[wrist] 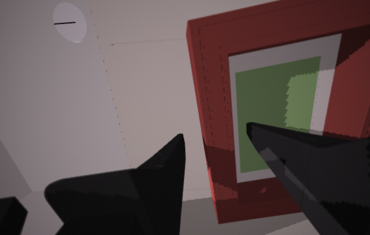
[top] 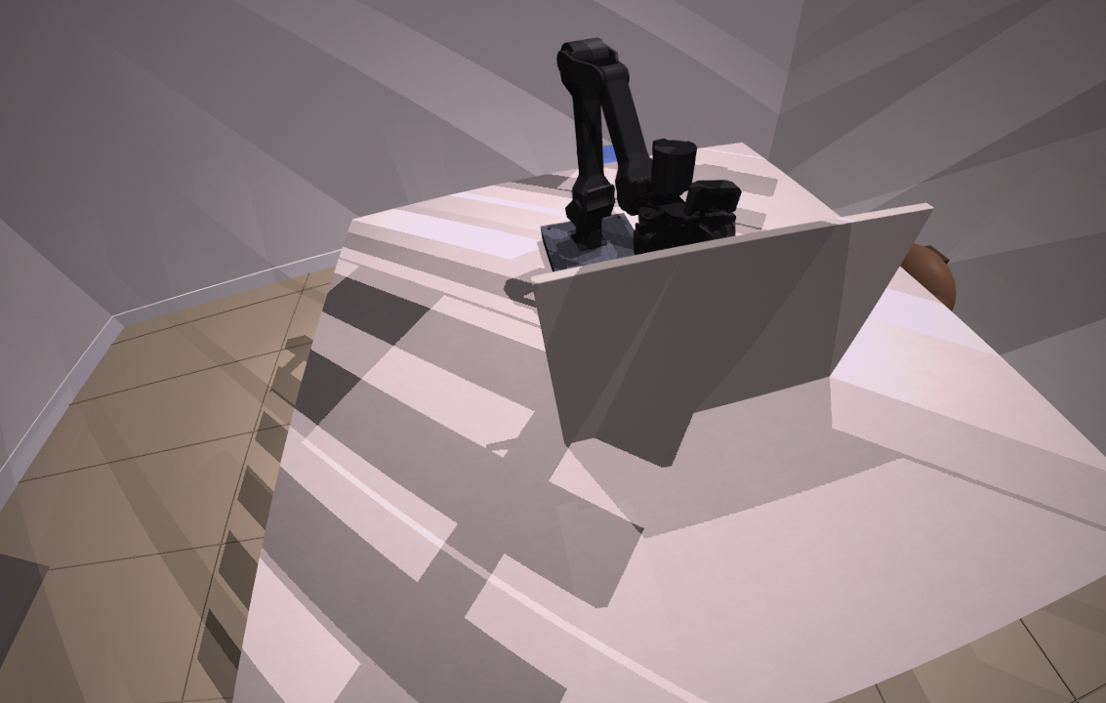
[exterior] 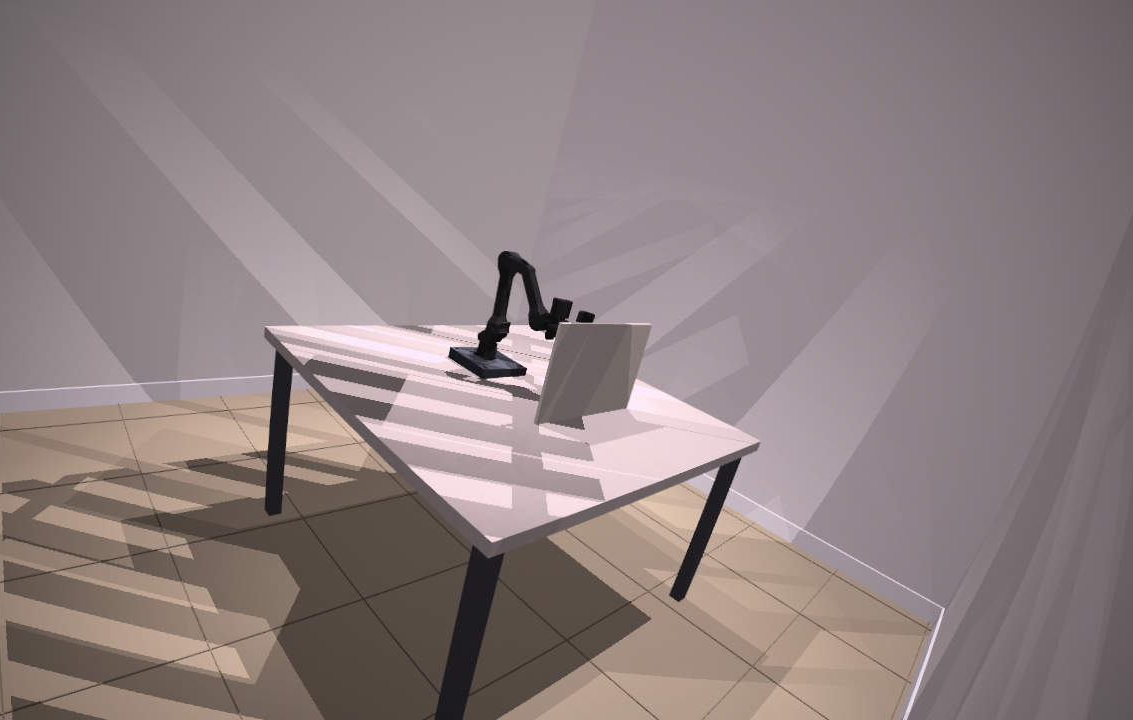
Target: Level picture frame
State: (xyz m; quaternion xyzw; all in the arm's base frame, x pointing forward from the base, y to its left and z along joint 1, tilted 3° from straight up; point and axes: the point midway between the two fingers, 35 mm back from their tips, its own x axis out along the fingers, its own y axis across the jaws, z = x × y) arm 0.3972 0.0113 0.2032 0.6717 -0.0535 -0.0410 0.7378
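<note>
Now: the picture frame 50 mm below my gripper tip. The rest, counted from my gripper tip: wall panel 20 mm ahead, 70 mm below.
</note>
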